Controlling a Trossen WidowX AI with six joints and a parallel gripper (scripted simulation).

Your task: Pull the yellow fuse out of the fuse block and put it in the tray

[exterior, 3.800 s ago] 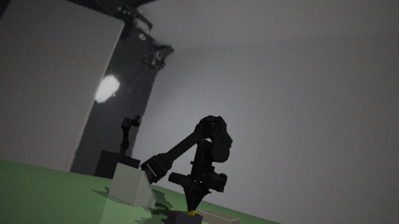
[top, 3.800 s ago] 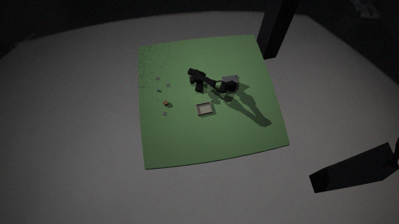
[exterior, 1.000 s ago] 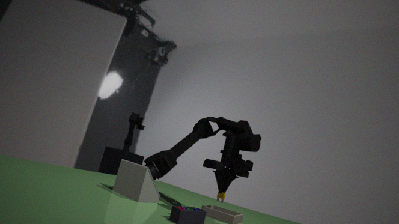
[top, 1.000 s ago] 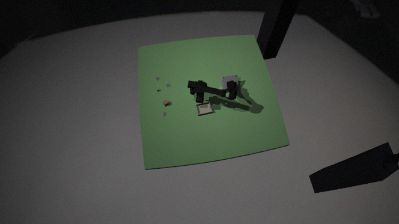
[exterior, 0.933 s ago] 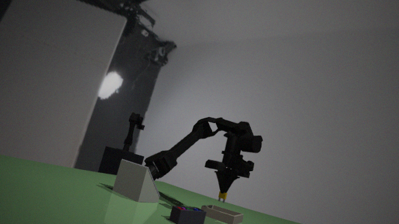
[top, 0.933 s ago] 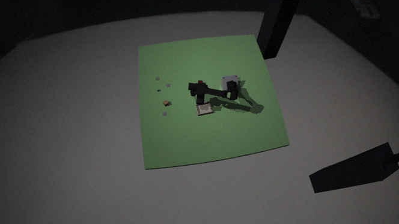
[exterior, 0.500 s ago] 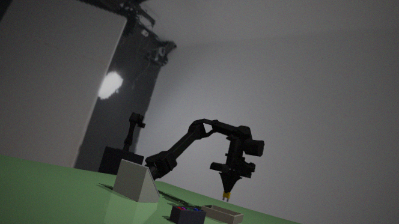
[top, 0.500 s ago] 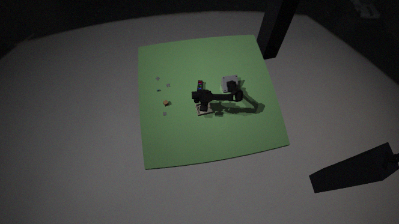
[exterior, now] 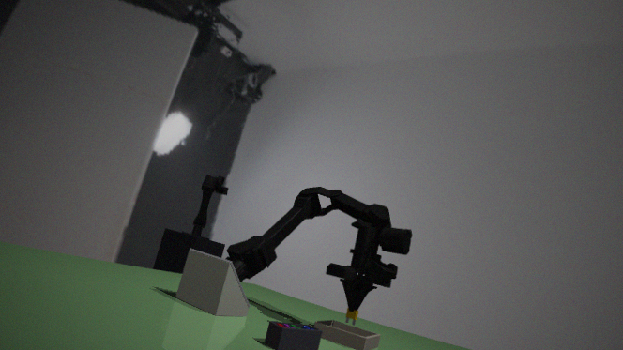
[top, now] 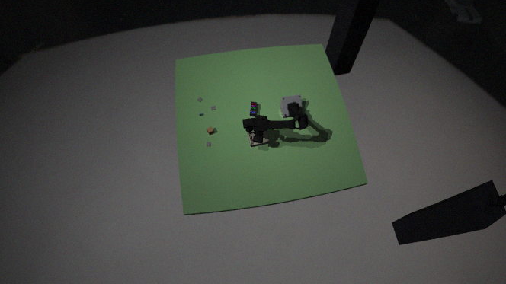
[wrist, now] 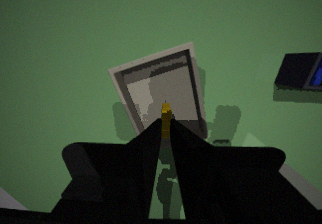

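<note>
The yellow fuse lies 10 mm below my gripper tip. The rest, counted from my gripper tip: tray 70 mm below.
</note>
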